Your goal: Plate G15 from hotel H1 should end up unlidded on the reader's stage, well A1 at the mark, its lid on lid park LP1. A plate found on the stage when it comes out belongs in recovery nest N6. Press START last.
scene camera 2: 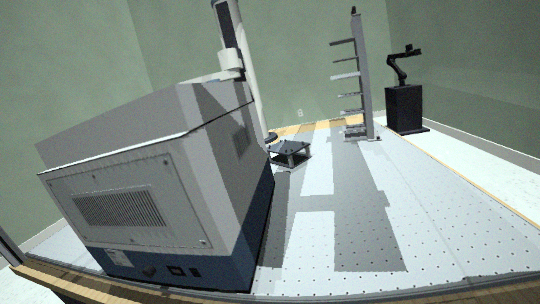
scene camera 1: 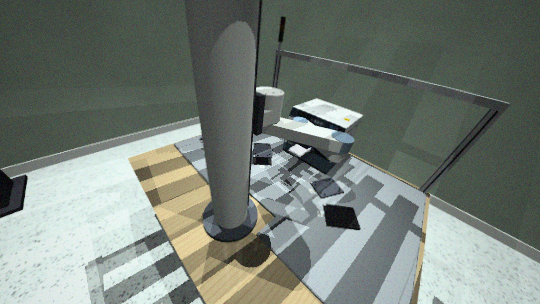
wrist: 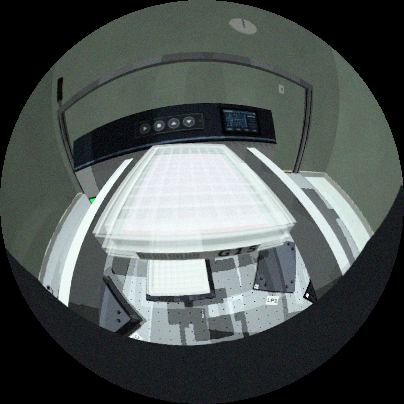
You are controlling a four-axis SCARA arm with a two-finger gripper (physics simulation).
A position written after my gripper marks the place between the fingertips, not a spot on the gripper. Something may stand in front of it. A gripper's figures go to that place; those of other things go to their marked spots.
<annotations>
My gripper (wrist: pixel 189 159) is 0.12 m from the lens. A dark nest LP1 (wrist: pixel 275 271): 0.37 m from the lens. A frame rail (wrist: pixel 195 55): 0.62 m from the lens. The marked spots on the dark nest LP1 and the frame rail are 0.78 m apart.
</annotations>
